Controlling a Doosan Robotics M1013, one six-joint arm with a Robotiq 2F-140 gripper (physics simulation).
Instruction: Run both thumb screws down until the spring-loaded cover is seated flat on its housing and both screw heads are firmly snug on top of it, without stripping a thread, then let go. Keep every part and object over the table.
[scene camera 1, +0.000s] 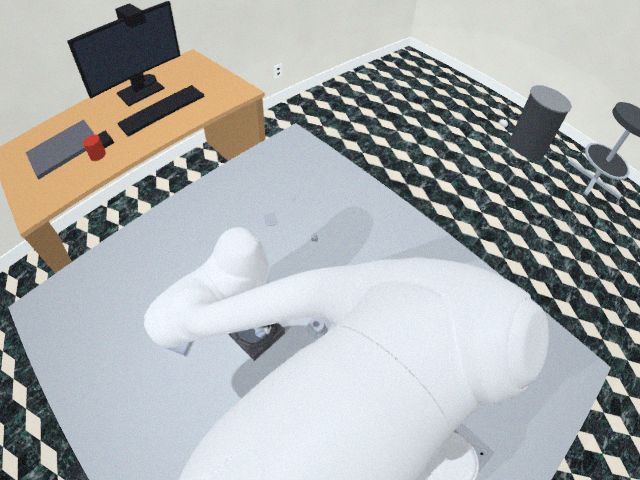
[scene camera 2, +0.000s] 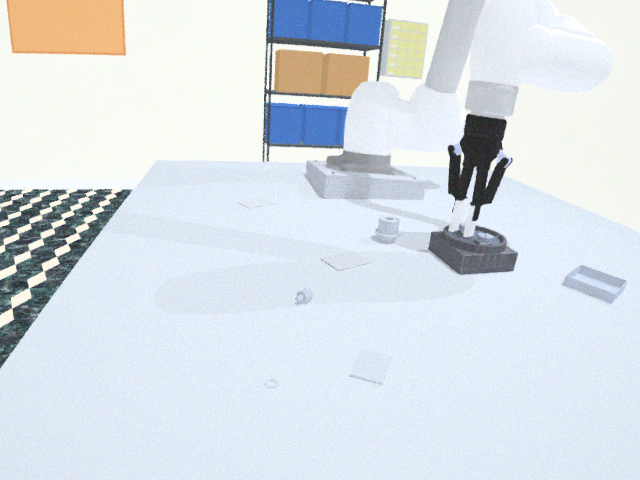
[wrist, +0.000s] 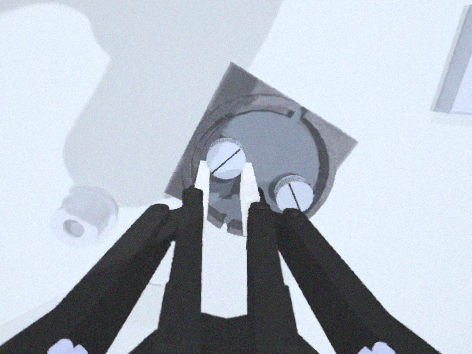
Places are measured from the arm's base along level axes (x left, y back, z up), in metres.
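Pixels of known places: gripper, fingertip midpoint: (scene camera 1: 263, 328) (scene camera 2: 460, 233) (wrist: 225, 176); arm's base, link origin: (scene camera 2: 365, 169).
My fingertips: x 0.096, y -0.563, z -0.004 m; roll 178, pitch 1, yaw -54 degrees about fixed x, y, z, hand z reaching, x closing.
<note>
Ahead of a thing's pixels: the offset from my fingertips to its top centre.
A dark square housing {dz +0.006, dx +0.021, dy -0.020 m} (scene camera 1: 254, 353) (scene camera 2: 483, 263) (wrist: 336, 141) stands on the table with a round rim on top. The grey-blue cover {dz +0.001, dx +0.021, dy -0.020 m} (wrist: 275, 140) lies inside the rim. Whether it is seated flat cannot be told. A slotted thumb screw {dz +0.015, dx +0.016, dy +0.012 m} (wrist: 226, 160) stands at the cover's left in the wrist view, its slot running diagonally. My gripper (scene camera 2: 461, 231) (wrist: 225, 176) points down and is shut on this screw's knurled head. The second thumb screw {dz +0.017, dx +0.027, dy -0.051 m} (scene camera 2: 484, 238) (wrist: 294, 196) stands to the right of the fingers, apart from them. The screws' shanks are hidden.
A pale flanged cylinder {dz +0.000, dx -0.132, dy +0.076 m} (scene camera 1: 316, 326) (scene camera 2: 388, 229) (wrist: 87, 215) stands beside the housing. A shallow tray {dz -0.030, dx +0.229, dy -0.136 m} (scene camera 2: 594, 285) (wrist: 446, 80) lies on its other side. Farther off lie a small knurled part {dz -0.030, dx -0.328, dy -0.200 m} (scene camera 1: 314, 237) (scene camera 2: 303, 296), flat squares {dz -0.046, dx -0.250, dy -0.355 m} (scene camera 2: 371, 366) {dz -0.046, dx -0.239, dy -0.042 m} (scene camera 2: 346, 260) and a thin ring.
</note>
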